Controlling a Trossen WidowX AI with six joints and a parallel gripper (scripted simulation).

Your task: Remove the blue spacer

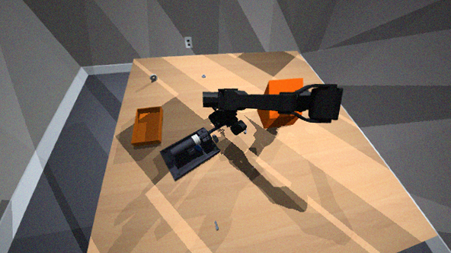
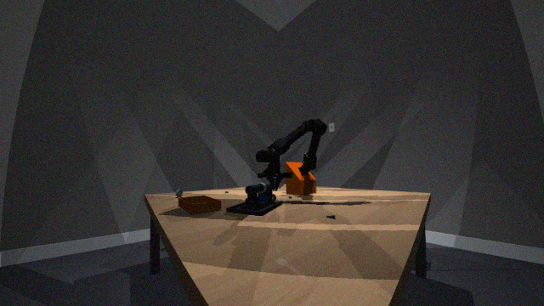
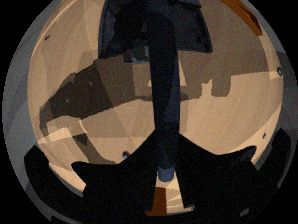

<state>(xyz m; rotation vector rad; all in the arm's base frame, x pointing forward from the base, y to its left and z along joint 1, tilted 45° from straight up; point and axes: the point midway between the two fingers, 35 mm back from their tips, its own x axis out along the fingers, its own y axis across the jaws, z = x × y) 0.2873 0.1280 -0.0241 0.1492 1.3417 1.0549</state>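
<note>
Now: the shaft 60 mm ahead of my gripper tip, 40 mm to the left of it and 30 mm above it. Also, from my gripper tip: orange tray 390 mm ahead, 40 mm below, 30 mm to the right; white spacer ring 140 mm ahead, 90 mm to the left, 30 mm above; blue spacer 140 mm ahead, 100 mm to the left, 20 mm below.
</note>
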